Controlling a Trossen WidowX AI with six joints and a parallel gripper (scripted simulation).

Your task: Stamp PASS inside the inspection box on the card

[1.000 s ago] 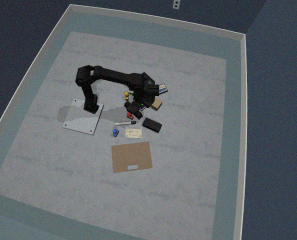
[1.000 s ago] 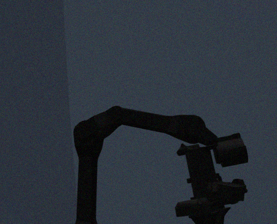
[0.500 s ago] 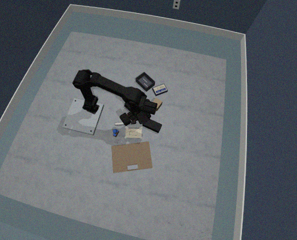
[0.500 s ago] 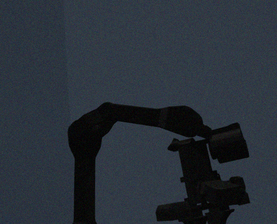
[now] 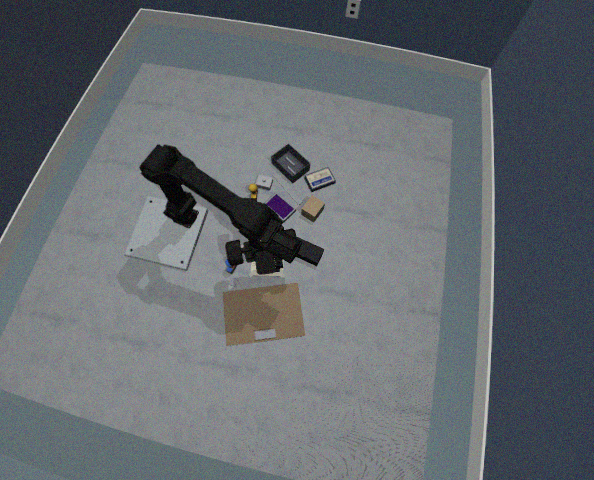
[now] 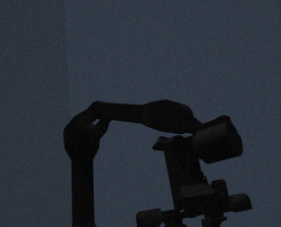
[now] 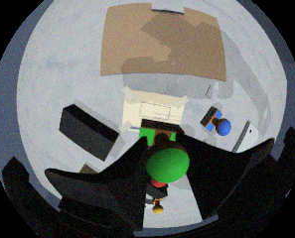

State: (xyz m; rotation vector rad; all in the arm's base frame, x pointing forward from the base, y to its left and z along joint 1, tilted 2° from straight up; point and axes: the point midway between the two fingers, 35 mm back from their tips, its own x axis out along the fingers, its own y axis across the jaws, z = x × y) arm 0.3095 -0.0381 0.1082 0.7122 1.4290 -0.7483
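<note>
Now: gripper tip 1 cm to the right of the cream card and 10 cm above it. Round my gripper tip: marker 6 cm behind, 5 cm to the left, 9 cm below; then green-knobbed stamp right at my gripper tip; then blue stamp 10 cm behind, 5 cm to the right, 7 cm below.
</note>
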